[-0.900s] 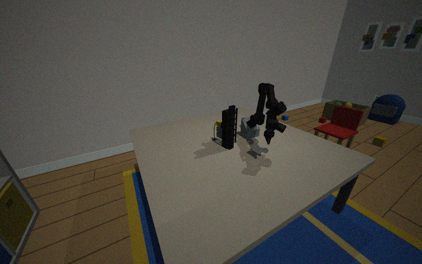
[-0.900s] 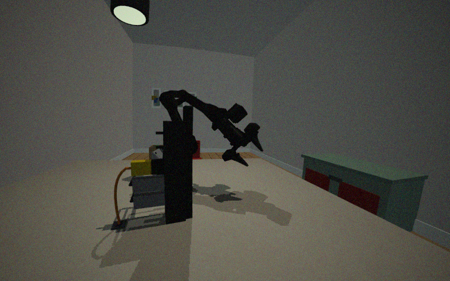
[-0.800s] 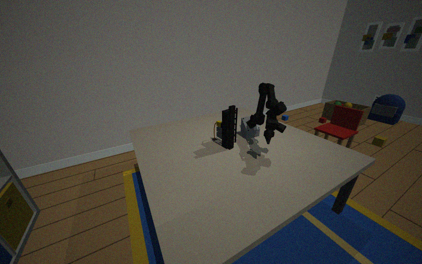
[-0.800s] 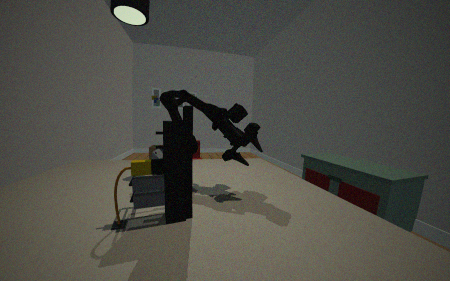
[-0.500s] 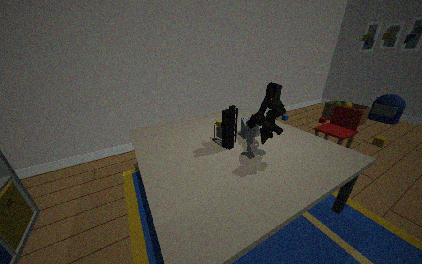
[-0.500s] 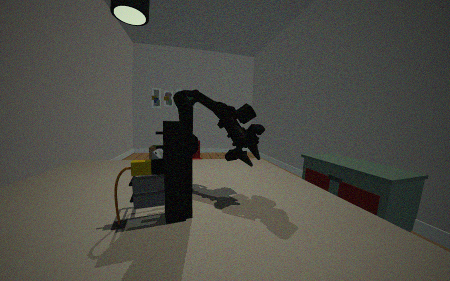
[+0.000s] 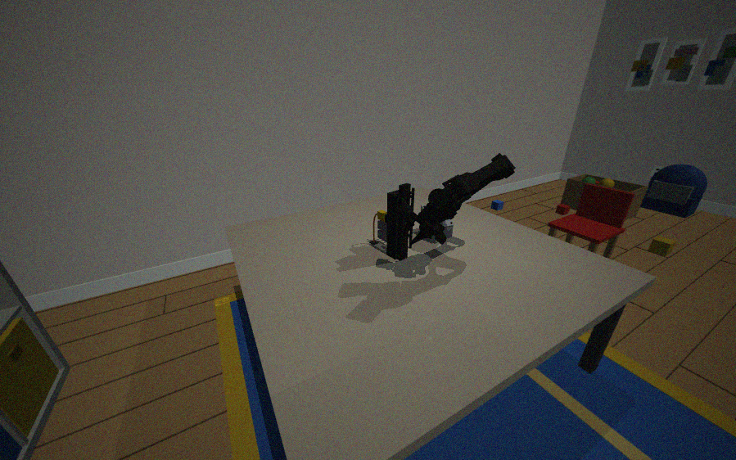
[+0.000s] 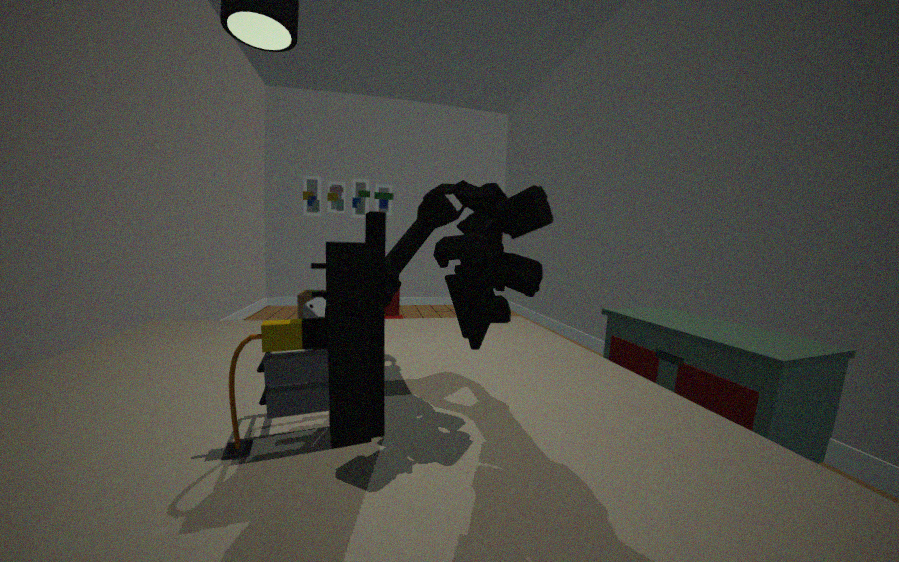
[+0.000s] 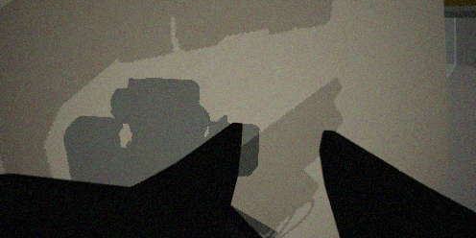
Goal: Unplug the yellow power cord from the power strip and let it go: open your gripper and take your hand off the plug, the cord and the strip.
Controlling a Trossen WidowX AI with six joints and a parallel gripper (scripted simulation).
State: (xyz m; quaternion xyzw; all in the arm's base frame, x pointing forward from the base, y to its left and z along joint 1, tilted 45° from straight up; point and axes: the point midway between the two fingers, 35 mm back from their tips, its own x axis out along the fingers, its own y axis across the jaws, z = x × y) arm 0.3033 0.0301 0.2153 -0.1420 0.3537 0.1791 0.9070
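My gripper tip is now 8 cm past the yellow plug, 21 cm to the left of it and 1 cm below it.
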